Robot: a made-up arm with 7 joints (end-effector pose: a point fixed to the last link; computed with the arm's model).
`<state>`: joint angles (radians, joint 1 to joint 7).
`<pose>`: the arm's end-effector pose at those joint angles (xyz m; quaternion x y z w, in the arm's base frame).
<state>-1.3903 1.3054 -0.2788 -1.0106 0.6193 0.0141 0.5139</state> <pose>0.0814 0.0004 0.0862 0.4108 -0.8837 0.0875 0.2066</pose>
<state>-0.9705 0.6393 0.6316 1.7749 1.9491 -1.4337 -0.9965</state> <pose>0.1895 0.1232 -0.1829 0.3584 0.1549 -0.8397 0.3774</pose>
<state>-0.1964 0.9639 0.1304 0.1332 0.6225 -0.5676 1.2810</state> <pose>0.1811 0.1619 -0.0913 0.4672 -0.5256 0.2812 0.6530</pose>
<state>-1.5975 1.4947 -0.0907 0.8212 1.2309 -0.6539 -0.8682</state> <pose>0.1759 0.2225 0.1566 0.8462 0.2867 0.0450 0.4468</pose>
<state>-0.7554 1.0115 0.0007 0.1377 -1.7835 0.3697 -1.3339</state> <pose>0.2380 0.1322 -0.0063 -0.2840 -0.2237 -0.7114 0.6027</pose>
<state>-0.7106 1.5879 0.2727 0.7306 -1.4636 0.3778 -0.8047</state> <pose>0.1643 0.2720 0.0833 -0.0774 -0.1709 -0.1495 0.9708</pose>
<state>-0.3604 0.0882 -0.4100 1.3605 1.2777 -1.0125 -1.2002</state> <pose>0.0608 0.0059 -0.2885 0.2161 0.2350 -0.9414 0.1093</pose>
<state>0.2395 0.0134 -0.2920 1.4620 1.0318 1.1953 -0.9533</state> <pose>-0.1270 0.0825 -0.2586 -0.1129 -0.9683 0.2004 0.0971</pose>
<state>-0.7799 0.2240 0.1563 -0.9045 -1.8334 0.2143 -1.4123</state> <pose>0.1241 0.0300 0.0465 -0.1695 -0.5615 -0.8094 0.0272</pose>
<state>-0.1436 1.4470 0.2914 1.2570 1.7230 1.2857 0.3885</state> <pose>0.0565 0.3149 0.0204 -0.7403 -0.3538 -0.4091 0.3993</pose>
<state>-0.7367 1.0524 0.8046 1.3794 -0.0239 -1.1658 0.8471</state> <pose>0.1443 0.2863 -0.0472 0.1310 -0.4252 0.6930 0.5673</pose>
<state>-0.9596 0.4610 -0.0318 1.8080 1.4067 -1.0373 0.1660</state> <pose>0.1863 0.1042 -0.2194 0.4809 0.1018 -0.4781 0.7279</pose>
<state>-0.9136 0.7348 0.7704 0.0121 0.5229 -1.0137 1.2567</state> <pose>0.1602 0.1589 0.0671 0.0581 -0.8430 0.4484 0.2916</pose>
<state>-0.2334 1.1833 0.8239 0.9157 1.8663 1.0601 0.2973</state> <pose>0.0632 0.3138 -0.0012 -0.6943 -0.4254 -0.5635 0.1394</pose>
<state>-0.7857 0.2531 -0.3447 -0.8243 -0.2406 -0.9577 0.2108</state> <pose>0.0947 0.0048 0.0256 -0.2876 -0.8142 -0.2397 0.4438</pose>
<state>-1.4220 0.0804 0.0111 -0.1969 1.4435 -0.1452 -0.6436</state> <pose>0.1893 -0.0309 0.1148 0.6898 -0.4053 0.0685 0.5961</pose>
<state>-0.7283 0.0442 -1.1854 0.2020 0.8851 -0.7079 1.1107</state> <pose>0.0908 -0.1350 -0.1402 -0.0303 -0.6191 -0.3093 0.7212</pose>
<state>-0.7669 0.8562 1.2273 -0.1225 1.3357 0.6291 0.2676</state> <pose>0.0621 0.2522 0.0576 0.3458 0.0207 0.8878 0.3031</pose>
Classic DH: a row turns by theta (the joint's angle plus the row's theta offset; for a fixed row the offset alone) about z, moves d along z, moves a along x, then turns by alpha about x. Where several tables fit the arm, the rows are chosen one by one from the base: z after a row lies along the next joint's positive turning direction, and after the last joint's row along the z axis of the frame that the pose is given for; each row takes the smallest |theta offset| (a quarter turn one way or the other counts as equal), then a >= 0, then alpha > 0; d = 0 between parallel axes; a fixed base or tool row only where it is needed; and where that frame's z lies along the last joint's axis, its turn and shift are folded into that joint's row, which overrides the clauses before.
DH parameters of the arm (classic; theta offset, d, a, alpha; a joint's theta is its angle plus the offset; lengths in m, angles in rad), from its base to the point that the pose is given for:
base (fixed): -0.071 0 0 -1.3004
joint 1: -1.3111 0.0366 -0.0138 -1.5708
joint 2: 1.2915 0.0001 -0.004 1.5708
joint 3: 1.5708 -0.1445 0.0159 -1.5708
joint 4: 1.5708 0.001 0.0072 1.5708
joint 5: 0 0.1206 0.0002 -1.5708
joint 6: -1.5708 0 0.0475 1.5708
joint 7: 0 -0.0002 0 0

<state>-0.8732 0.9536 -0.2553 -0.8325 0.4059 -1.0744 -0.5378</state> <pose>0.0967 0.0117 0.0135 0.5796 -0.6968 -0.4157 0.0756</pose>
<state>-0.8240 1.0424 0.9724 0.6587 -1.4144 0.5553 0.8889</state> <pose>0.1685 0.2777 0.0246 -0.5618 -0.0267 0.4468 0.6958</pose>
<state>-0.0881 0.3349 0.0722 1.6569 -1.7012 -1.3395 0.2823</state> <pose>-0.0479 0.1763 -0.2417 0.1117 0.0086 0.8465 0.5205</pose>
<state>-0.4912 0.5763 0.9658 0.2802 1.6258 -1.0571 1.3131</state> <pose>0.1701 0.2123 -0.0789 0.6166 -0.5462 0.3171 0.4701</pose>
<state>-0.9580 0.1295 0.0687 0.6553 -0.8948 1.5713 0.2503</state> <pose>0.2336 -0.0053 -0.1382 -0.1436 0.6818 -0.2295 0.6796</pose>
